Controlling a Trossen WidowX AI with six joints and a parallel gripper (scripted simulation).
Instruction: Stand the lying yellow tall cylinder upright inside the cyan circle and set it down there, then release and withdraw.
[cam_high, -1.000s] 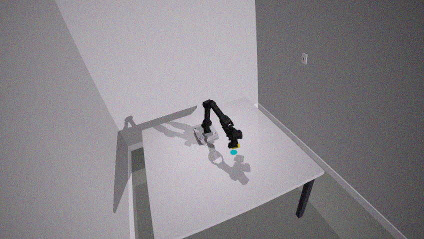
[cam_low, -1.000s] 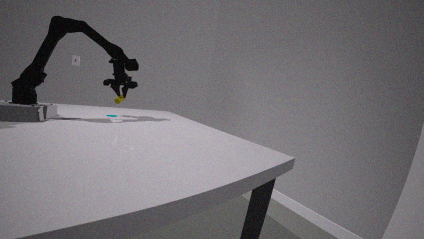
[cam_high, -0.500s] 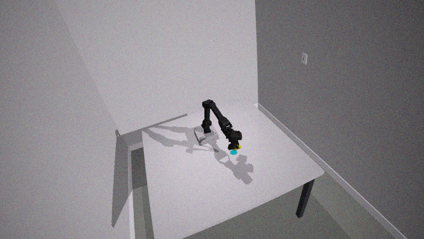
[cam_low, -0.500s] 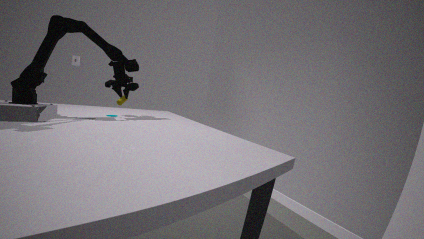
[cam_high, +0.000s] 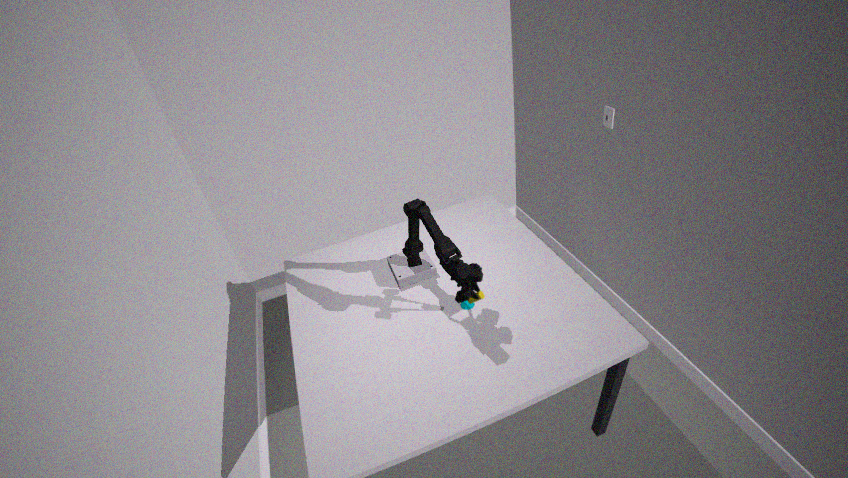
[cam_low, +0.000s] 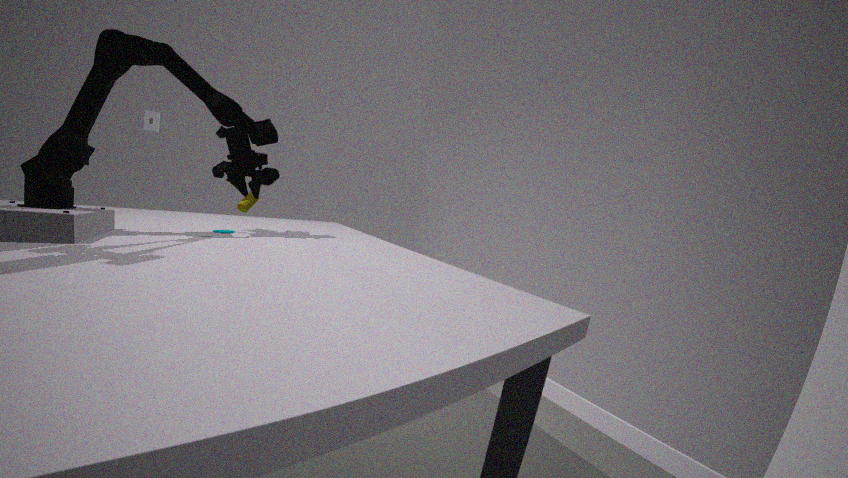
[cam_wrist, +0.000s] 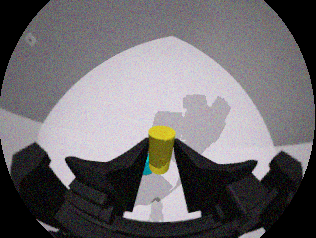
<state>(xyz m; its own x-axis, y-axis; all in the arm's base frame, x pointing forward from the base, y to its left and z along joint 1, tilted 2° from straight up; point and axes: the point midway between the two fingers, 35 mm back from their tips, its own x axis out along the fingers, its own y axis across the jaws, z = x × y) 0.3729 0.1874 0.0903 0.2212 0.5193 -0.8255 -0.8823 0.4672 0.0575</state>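
Now: gripper tip 7 cm past the cyan circle, 4 cm to the left of it and 11 cm above it. Round my gripper tip: yellow cylinder: 1 cm behind, 1 cm to the right, 1 cm below.
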